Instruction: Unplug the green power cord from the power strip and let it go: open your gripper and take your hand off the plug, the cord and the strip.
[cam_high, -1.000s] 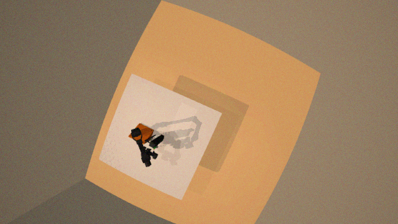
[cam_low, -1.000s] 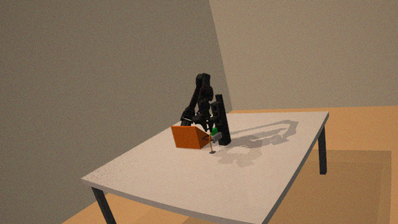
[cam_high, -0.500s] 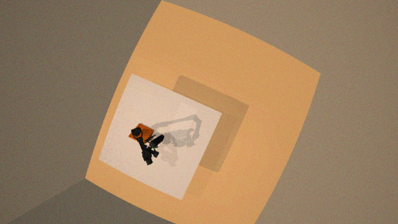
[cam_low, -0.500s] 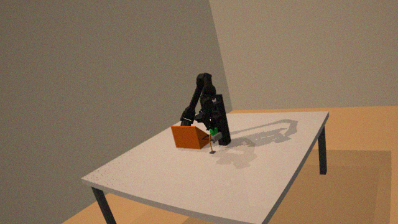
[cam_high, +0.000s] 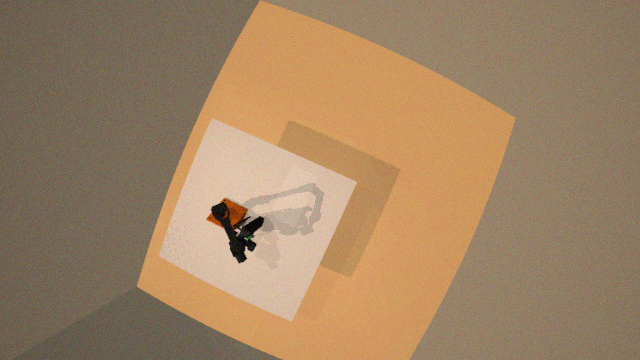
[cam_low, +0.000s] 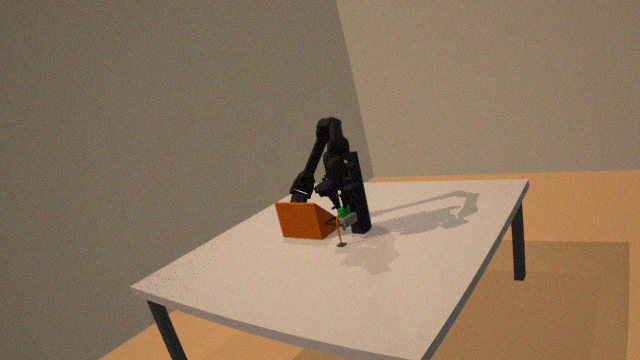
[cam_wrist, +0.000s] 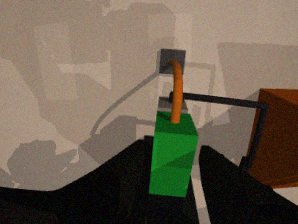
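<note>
Right now my gripper tip is 3 cm to the right of the green plug.
</note>
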